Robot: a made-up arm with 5 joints.
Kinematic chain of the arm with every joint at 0, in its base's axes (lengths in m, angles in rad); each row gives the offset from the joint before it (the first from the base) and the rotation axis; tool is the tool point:
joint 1: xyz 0 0 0.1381 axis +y
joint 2: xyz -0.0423 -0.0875 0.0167 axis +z
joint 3: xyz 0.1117 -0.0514 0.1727 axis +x
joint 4: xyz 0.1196 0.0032 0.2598 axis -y
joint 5: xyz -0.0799 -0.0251 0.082 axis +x
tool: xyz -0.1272 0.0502 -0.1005
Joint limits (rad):
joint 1: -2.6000..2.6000
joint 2: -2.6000..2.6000
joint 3: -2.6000..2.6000
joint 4: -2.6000..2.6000
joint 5: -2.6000..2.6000
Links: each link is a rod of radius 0.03 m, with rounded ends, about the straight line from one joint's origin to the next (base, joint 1, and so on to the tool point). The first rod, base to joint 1, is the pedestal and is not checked.
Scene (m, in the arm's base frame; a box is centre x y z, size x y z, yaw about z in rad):
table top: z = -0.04
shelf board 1: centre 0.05 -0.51 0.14 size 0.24 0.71 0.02 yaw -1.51
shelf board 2: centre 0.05 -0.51 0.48 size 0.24 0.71 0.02 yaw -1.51
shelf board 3: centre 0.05 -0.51 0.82 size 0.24 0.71 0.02 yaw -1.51
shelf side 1: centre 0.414 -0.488 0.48 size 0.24 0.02 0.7 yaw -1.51
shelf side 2: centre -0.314 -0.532 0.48 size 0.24 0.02 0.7 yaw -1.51
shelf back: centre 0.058 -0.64 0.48 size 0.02 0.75 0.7 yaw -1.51
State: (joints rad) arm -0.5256 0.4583 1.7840 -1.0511 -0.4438
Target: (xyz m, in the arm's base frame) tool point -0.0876 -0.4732 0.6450
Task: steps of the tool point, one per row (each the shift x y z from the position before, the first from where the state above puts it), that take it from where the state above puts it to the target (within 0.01 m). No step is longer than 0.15 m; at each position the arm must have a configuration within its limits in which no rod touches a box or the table.
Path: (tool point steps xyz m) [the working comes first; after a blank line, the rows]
Joints at the target: -0.6764 0.2129 0.9934 -1.5633 -0.2018
Straight joint move there: touches shelf board 2.

1: 0.0106 0.1093 0.0027
2: -0.0239 0.1086 -0.0027
3: -0.0266 -0.0330 0.0903
4: -0.0559 -0.0209 0.0875
5: -0.0819 -0.0042 0.0759
6: -0.1008 0.0160 0.0564
7: 0.0110 -0.0710 0.0084
8: 0.0039 -0.0647 -0.0009
9: -0.0032 -0.0566 -0.0075

